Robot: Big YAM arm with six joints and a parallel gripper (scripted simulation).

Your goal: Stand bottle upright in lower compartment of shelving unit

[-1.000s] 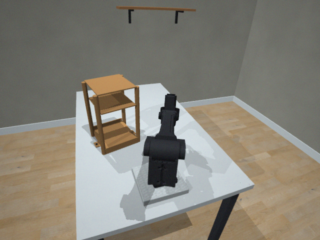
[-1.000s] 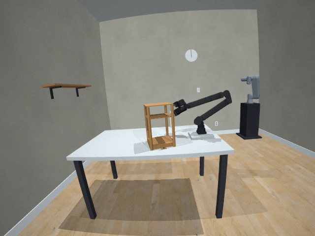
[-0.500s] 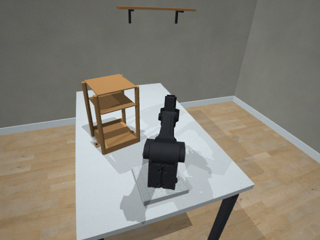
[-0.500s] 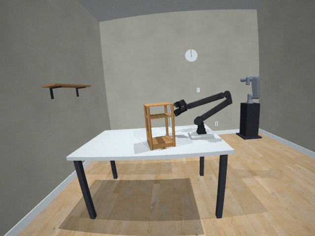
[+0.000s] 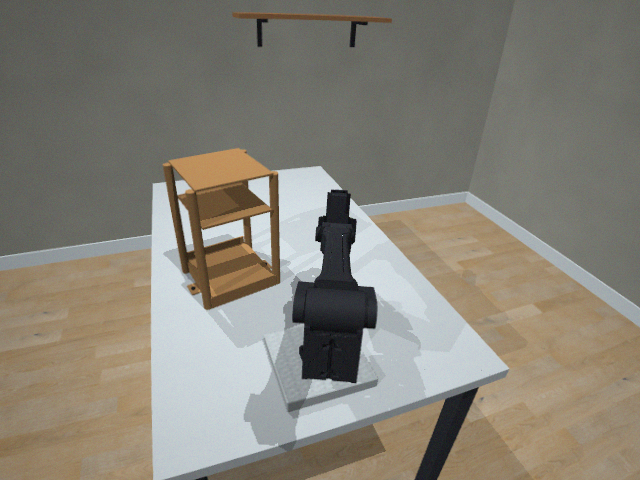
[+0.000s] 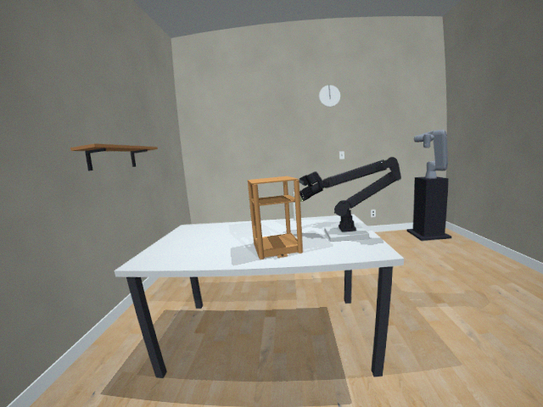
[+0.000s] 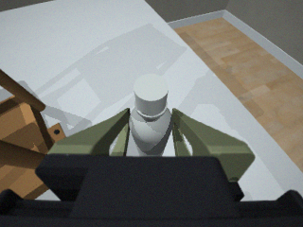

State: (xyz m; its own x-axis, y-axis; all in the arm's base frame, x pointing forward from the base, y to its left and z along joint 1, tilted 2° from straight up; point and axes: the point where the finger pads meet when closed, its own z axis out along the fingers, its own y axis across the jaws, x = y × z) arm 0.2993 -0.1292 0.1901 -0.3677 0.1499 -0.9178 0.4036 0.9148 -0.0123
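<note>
Right now the shelving unit is 12 cm ahead of my hand, 31 cm to the left of it and 2 cm below it. The rest, counted from my hand: bottle (2 cm below).
</note>
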